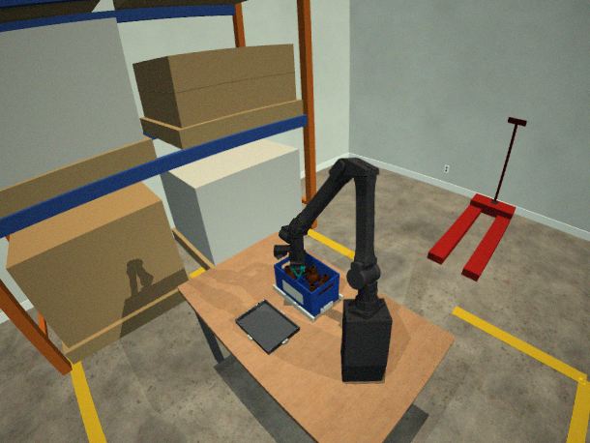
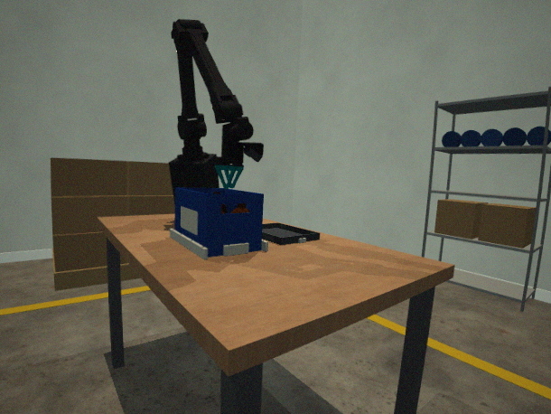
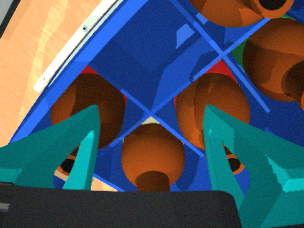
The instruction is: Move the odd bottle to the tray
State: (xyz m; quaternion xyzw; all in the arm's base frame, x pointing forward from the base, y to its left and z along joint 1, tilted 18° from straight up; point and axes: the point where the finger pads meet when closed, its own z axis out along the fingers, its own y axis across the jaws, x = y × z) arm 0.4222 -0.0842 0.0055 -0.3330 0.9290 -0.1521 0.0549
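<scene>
Right now my hand is 1 cm past the crate, 4 cm to the left of it and 11 cm above it. From my hand the other things lie so: bottle 9 cm ahead, 1 cm to the right, 10 cm below; then dark tray 24 cm to the left, 18 cm below.
</scene>
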